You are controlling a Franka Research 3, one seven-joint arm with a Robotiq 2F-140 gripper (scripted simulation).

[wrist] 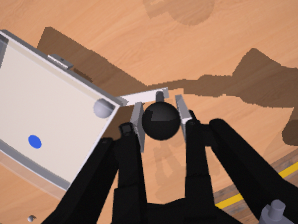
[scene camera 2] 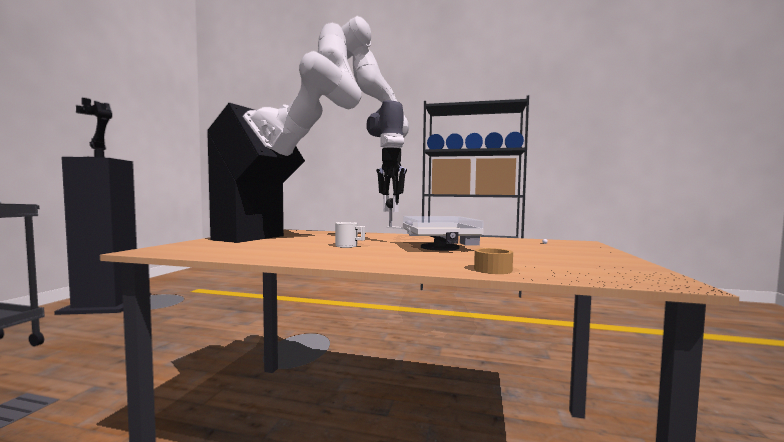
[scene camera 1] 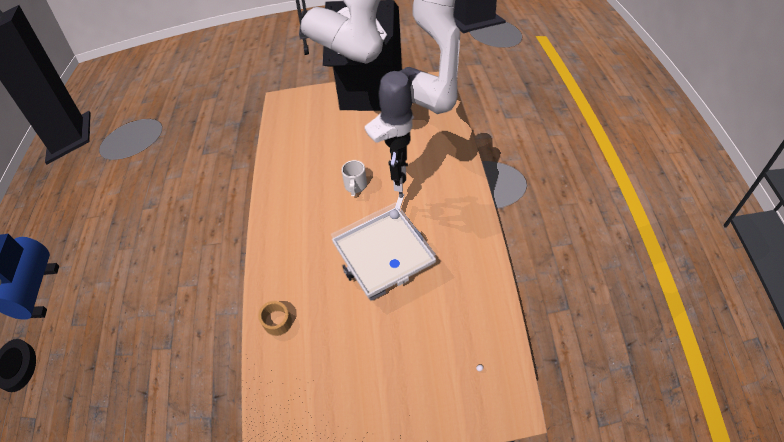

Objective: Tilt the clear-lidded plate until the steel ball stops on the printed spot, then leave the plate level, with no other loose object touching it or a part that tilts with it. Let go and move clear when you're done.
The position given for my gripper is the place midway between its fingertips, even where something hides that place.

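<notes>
My gripper's there in scene camera 2, my gripper (scene camera 2: 390,211), and you'd also find the gripper (wrist: 160,108) in the wrist view, plus the gripper (scene camera 1: 400,185) in scene camera 1.
</notes>
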